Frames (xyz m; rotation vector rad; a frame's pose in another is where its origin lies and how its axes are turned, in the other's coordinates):
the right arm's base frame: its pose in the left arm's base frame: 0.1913 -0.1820 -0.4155 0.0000 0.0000 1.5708
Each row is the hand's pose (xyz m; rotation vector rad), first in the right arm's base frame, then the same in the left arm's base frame.
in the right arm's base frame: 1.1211 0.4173 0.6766 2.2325 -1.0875 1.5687
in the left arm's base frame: -0.2260 0.9391 0.2611 -2.1068 -0.7266 -1.1865
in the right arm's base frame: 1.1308 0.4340 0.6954 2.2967 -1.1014 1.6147
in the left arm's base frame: -0.2427 0.9488 0.2799 -2.0763 -0.7304 -1.1026
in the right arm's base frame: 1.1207 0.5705 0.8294 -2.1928 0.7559 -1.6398
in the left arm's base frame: -0.3792 0.9387 0.4139 -1.7478 -0.8517 -0.7166
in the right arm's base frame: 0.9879 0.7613 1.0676 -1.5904 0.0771 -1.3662
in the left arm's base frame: -0.5700 0.8059 0.6521 -1.0641 -0.9657 -0.1021
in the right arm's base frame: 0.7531 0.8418 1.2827 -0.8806 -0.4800 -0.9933
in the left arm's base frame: -0.6505 0.5711 0.8672 -0.2731 -0.9276 0.4520
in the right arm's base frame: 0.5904 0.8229 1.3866 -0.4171 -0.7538 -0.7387
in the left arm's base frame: -0.6316 0.4084 0.9711 0.2381 -0.8278 0.7366
